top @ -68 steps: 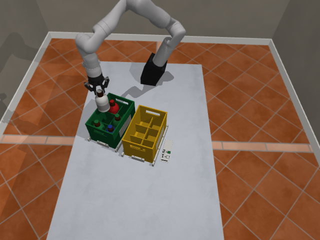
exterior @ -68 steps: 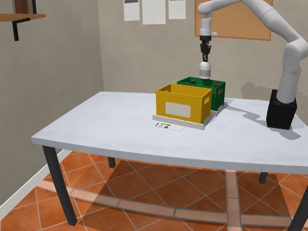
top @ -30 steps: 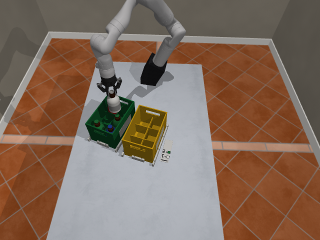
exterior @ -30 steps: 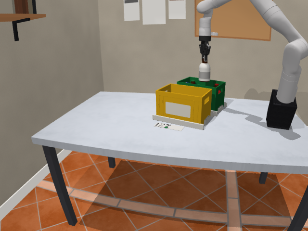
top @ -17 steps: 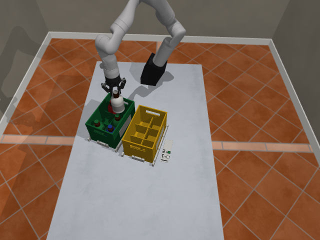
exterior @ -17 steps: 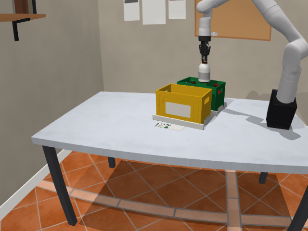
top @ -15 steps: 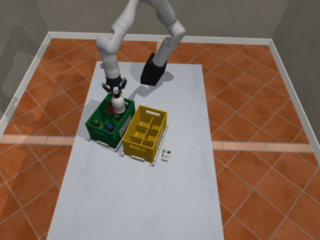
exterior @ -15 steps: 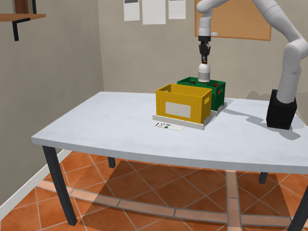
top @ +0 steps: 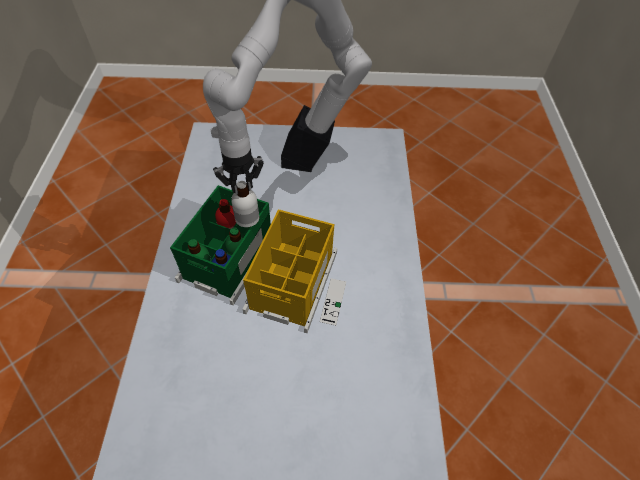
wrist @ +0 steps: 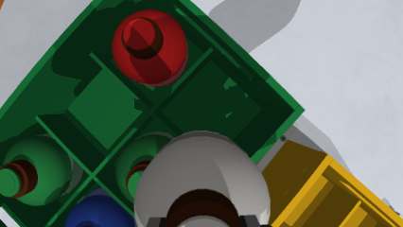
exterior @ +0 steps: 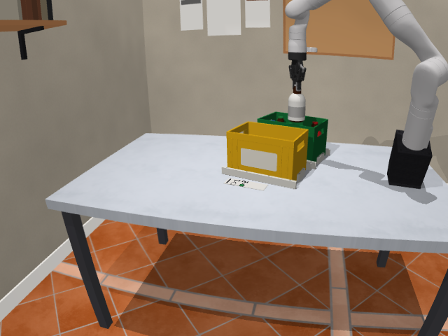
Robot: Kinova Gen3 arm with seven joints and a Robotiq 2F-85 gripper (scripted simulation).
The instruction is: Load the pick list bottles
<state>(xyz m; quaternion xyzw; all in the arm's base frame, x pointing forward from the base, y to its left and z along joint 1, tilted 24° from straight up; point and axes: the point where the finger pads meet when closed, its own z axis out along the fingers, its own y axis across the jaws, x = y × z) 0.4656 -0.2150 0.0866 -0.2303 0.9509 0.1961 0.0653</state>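
Now: the white-label bottle 7 cm below my hand. Round my hand: green crate 25 cm below, 8 cm to the right, 2 cm ahead; then blue-label bottle 25 cm below, 11 cm ahead, 6 cm to the right; then red-label bottle 25 cm below, 10 cm to the right, 8 cm behind.
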